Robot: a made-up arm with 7 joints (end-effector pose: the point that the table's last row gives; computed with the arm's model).
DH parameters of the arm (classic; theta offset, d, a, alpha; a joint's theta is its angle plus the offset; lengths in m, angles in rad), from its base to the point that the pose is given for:
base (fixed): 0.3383 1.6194 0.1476 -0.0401
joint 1: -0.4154 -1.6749 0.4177 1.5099
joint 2: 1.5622 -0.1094 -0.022 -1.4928
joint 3: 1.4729 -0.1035 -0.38 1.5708
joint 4: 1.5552 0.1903 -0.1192 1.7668
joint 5: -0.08 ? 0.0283 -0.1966
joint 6: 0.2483 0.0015 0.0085 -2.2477
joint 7: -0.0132 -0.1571 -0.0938 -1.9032
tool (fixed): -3.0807 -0.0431 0 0
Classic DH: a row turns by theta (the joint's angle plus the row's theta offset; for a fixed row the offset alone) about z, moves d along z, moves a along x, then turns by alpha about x.
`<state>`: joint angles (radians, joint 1 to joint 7).
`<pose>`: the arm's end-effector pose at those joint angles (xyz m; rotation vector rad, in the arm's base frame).
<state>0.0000 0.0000 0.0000 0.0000 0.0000 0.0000 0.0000</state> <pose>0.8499 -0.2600 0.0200 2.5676 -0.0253 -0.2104</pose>
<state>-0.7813 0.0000 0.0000 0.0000 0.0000 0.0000 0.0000</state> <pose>0.4752 -0.6732 0.0307 2.4407 -1.0396 -0.4553</pose>
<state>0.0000 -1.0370 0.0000 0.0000 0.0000 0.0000 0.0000</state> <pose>0.7484 -0.2786 -0.2503 2.2374 0.2390 -1.5395</pose>
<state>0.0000 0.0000 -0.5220 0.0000 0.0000 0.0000 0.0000</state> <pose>0.8499 -0.2672 -0.1528 3.0869 0.0345 -0.2422</pose>
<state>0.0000 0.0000 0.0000 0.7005 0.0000 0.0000 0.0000</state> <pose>0.7736 -0.1710 0.0200 2.4082 0.8530 0.0589</pose>
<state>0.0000 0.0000 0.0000 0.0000 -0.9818 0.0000 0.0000</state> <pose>0.8960 -0.2477 0.0858 2.3866 -0.1356 1.0832</pose>
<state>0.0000 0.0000 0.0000 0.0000 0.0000 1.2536 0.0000</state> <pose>0.7068 -0.2600 0.0224 2.0045 0.4288 -1.7179</pose>
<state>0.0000 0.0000 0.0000 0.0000 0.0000 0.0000 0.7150</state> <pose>0.8071 -0.2193 0.0605 2.5480 0.5237 0.5783</pose>
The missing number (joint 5, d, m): -0.0612
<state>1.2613 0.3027 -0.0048 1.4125 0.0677 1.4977 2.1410</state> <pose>0.5297 0.2824 0.2096 0.6094 -2.8343 0.4829</pose>
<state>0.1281 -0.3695 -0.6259 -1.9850 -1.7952 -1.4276 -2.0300</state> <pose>0.6412 -0.5002 -0.1320 1.4044 -2.3703 0.7959</pose>
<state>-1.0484 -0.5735 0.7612 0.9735 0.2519 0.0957 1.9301</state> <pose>0.4143 -0.5788 0.2278 -2.3664 -1.2144 -0.5105</pose>
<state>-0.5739 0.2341 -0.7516 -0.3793 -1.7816 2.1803 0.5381</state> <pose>0.6345 -0.5908 -0.2077 -3.0782 0.4361 -0.1415</pose>
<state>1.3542 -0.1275 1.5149 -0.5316 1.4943 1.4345 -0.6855</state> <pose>-0.0725 0.6988 0.2494 0.5080 -1.0780 -1.9866</pose>
